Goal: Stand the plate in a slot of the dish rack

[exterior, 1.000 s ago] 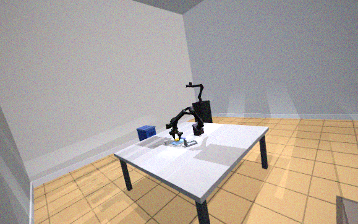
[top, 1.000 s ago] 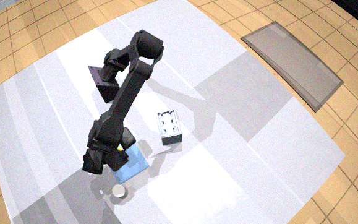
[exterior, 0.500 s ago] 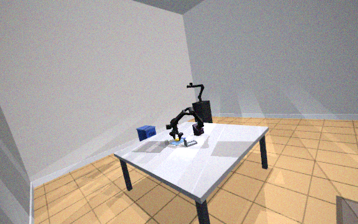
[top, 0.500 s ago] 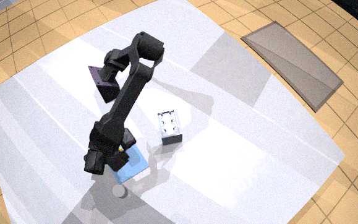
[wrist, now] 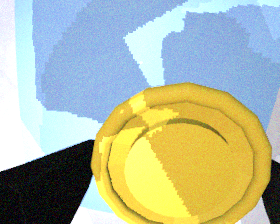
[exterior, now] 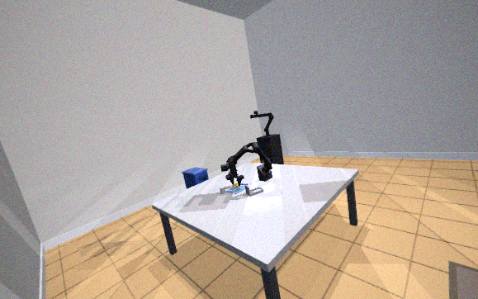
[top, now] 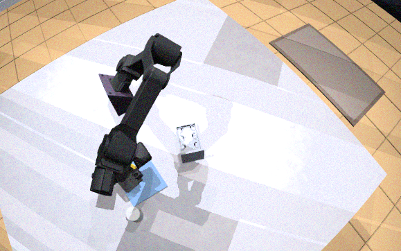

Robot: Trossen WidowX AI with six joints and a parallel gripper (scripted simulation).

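The light blue mat lies 20 mm to the left of my gripper tip, 20 mm below it and 20 mm ahead of it. The rest, counted from my gripper tip: blue spoon 90 mm behind, 20 mm below, 10 mm to the left; yellow plate 10 mm above; white cup 130 mm ahead, 40 mm to the right.
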